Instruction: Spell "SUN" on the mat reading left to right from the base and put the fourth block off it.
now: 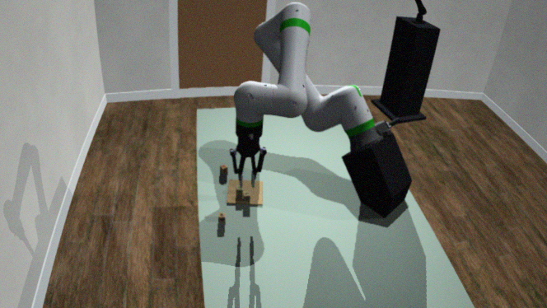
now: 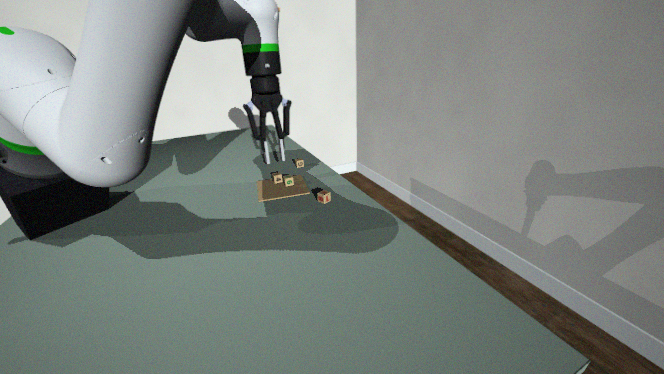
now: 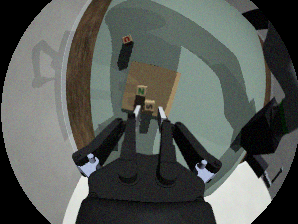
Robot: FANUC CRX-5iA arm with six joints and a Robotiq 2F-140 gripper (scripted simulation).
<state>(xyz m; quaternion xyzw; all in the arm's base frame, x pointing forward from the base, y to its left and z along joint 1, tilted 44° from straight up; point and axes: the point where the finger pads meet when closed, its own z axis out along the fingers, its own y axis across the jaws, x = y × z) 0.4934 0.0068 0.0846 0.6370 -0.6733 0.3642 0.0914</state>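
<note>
The tan mat lies 10 cm below my hand, 4 cm to the right of it and 1 cm behind it.
</note>
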